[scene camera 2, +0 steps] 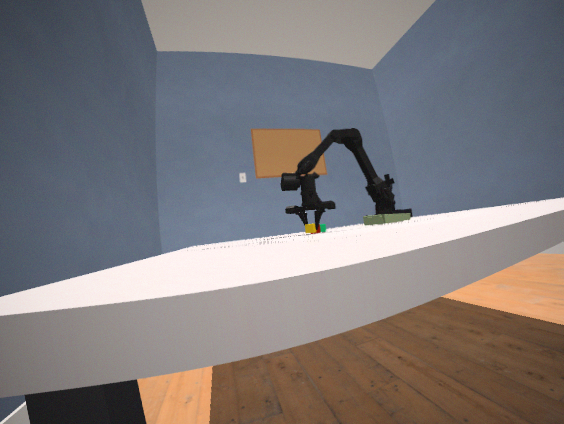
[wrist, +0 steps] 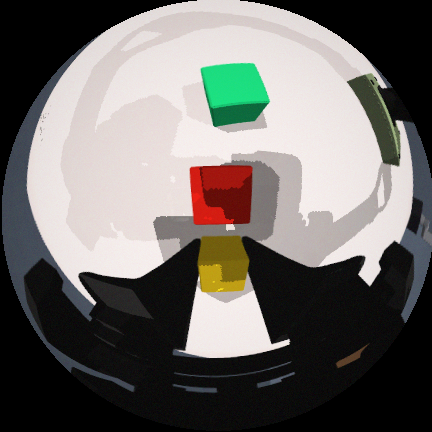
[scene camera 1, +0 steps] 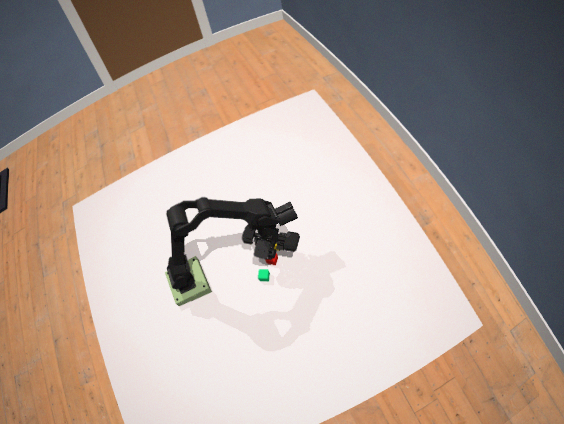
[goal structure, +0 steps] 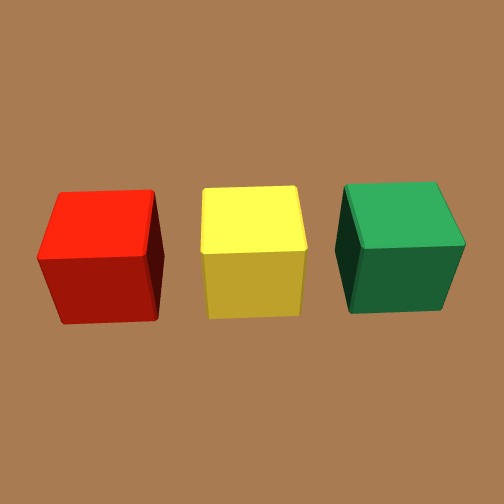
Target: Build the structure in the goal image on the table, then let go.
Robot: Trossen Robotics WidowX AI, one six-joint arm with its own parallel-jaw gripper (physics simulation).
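Seen in the pictures: gripper, fingertip midpoint: [scene camera 2: 312, 230] [wrist: 220, 242] [scene camera 1: 275, 248]; arm's base, origin of the base link: [scene camera 2: 384, 214] [scene camera 1: 185, 283].
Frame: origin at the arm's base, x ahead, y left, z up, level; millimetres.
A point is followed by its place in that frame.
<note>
My gripper [scene camera 1: 274, 248] {x 342, y -15, z -21 mm} [scene camera 2: 311, 225] {x 342, y -15, z -21 mm} [wrist: 220, 242] {x 342, y -15, z -21 mm} points down and is shut on a yellow cube [scene camera 1: 275, 246] {x 345, y -20, z 1 mm} [scene camera 2: 310, 228] {x 360, y 11, z -14 mm} [wrist: 222, 265] {x 343, y -13, z 3 mm}, which is very low over the white table; I cannot tell if it touches the top. A red cube [scene camera 1: 272, 259] {x 315, y -58, z -2 mm} [scene camera 2: 318, 230] {x 312, y -25, z -26 mm} [wrist: 221, 195] {x 315, y -46, z -3 mm} sits on the table next to the yellow one, with a narrow gap showing between them in the wrist view. A green cube [scene camera 1: 263, 275] {x 263, y -97, z -2 mm} [scene camera 2: 323, 228] {x 266, y -72, z -21 mm} [wrist: 234, 87] {x 269, y -87, z -3 mm} lies on the table beyond the red cube, apart from it and slightly turned. In scene camera 1 the fingers hide most of the yellow cube.
The arm's green base plate [scene camera 1: 201, 280] {x 59, y -19, z 5 mm} [scene camera 2: 387, 219] {x 61, y 83, z -20 mm} [wrist: 374, 120] stands on the white table [scene camera 1: 350, 200] {x 672, y 31, z -35 mm} [scene camera 2: 200, 280] {x 695, y 613, z -36 mm} [wrist: 130, 75] {x 297, y -200, z -35 mm}, to the left of the cubes in scene camera 1. The arm's shadows fall across the table around the cubes.
</note>
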